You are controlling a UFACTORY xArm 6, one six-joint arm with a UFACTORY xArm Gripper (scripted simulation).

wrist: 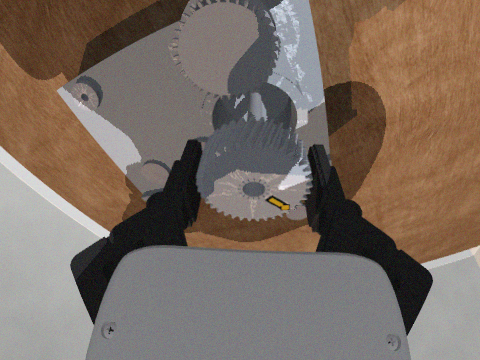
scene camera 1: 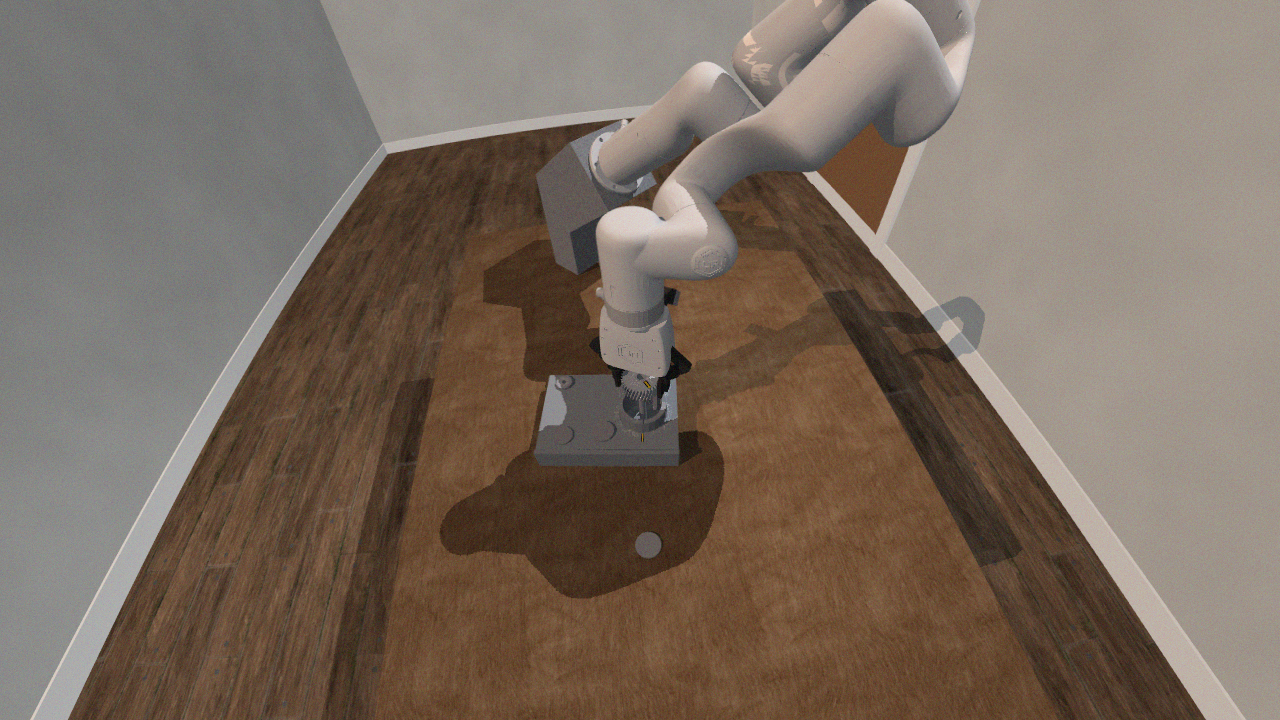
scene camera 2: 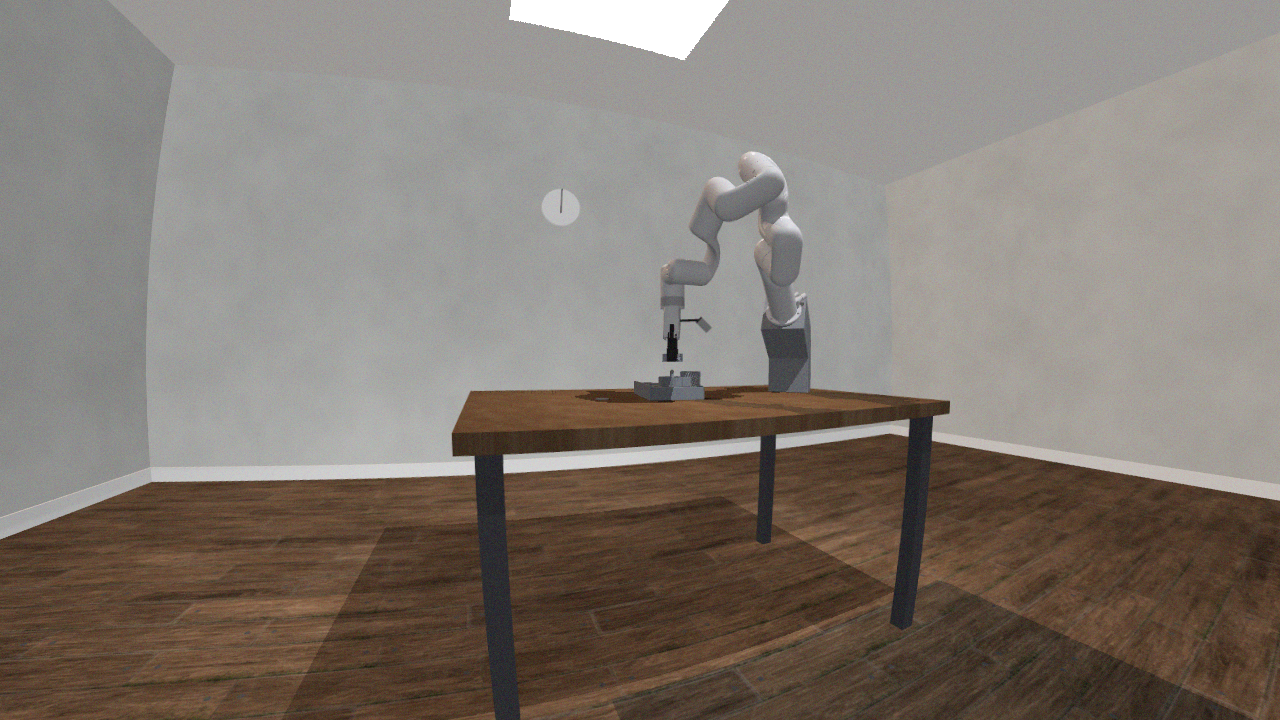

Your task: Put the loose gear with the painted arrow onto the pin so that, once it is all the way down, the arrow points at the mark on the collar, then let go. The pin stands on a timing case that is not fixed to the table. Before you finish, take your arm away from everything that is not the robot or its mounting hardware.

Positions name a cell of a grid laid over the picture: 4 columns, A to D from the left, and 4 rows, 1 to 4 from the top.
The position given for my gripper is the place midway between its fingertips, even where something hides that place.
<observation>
In view: my gripper (scene camera 1: C3), a grey timing case (scene camera 1: C3) and a grey gear (scene camera 1: B3).
The grey timing case also shows in the wrist view (wrist: B2) and in scene camera 2 (scene camera 2: C3). The grey gear is seen too in the wrist view (wrist: C2). My gripper also shows in the wrist view (wrist: C2) and in scene camera 2 (scene camera 2: C3).
</observation>
